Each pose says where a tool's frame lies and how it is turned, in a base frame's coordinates. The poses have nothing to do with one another.
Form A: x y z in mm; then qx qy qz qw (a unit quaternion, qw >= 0).
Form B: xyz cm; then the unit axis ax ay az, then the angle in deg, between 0 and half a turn. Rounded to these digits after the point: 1 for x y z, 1 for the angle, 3 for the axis.
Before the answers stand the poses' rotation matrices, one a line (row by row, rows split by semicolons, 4 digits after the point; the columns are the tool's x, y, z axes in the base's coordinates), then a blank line. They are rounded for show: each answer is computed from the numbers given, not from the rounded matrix.
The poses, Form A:
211, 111, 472, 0.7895, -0.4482, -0.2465, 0.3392
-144, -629, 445, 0.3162, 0.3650, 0.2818, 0.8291
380, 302, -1, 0.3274, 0.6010, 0.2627, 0.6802
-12, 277, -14, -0.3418, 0.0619, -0.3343, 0.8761
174, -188, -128, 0.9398, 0.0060, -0.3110, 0.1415
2, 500, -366, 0.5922, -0.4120, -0.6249, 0.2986
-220, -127, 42, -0.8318, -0.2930, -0.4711, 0.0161
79, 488, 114, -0.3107, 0.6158, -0.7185, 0.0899
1, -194, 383, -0.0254, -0.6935, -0.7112, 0.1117
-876, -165, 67, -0.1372, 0.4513, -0.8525, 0.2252
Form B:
0.4767 -0.5405 -0.6933; -0.8749 -0.3681 -0.3146; -0.0852 0.7566 -0.6484
0.5747 -0.2364 0.7834; 0.6981 0.6412 -0.3186; -0.4270 0.7300 0.5336
0.1396 0.0362 0.9895; 0.7509 0.6476 -0.1296; -0.6455 0.7611 0.0633
0.7688 0.5435 0.3370; -0.6281 0.5428 0.5575; 0.1201 -0.6403 0.7587
0.8065 0.0993 -0.5829; -0.0767 -0.9599 -0.2697; -0.5863 0.2622 -0.7665
-0.1204 -0.1148 -0.9861; -0.8611 -0.4822 0.1612; -0.4940 0.8685 -0.0408
0.3844 0.5026 0.7743; 0.4723 -0.8278 0.3029; 0.7932 0.2493 -0.5556
-0.7908 -0.2535 0.5572; -0.5118 -0.2255 -0.8290; 0.3357 -0.9407 0.0486
-0.9738 0.1941 -0.1188; -0.1237 -0.0130 0.9922; 0.1911 0.9809 0.0367
-0.8609 0.2601 0.4372; -0.5078 -0.4912 -0.7077; 0.0307 -0.8313 0.5550

21.1, 11.1, 47.2, 0.839, -0.476, -0.262, 140.3
-14.4, -62.9, 44.5, 0.566, 0.653, 0.504, 68.0
38.0, 30.2, -0.1, 0.447, 0.820, 0.358, 94.3
-1.2, 27.7, -1.4, -0.709, 0.128, -0.693, 57.6
17.4, -18.8, -12.8, 0.949, 0.006, -0.314, 163.7
0.2, 50.0, -36.6, 0.620, -0.432, -0.655, 145.3
-22.0, -12.7, 4.2, -0.832, -0.293, -0.471, 178.2
7.9, 48.8, 11.4, -0.312, 0.618, -0.721, 169.7
0.1, -19.4, 38.3, -0.026, -0.698, -0.716, 167.2
-87.6, -16.5, 6.7, -0.141, 0.463, -0.875, 154.0

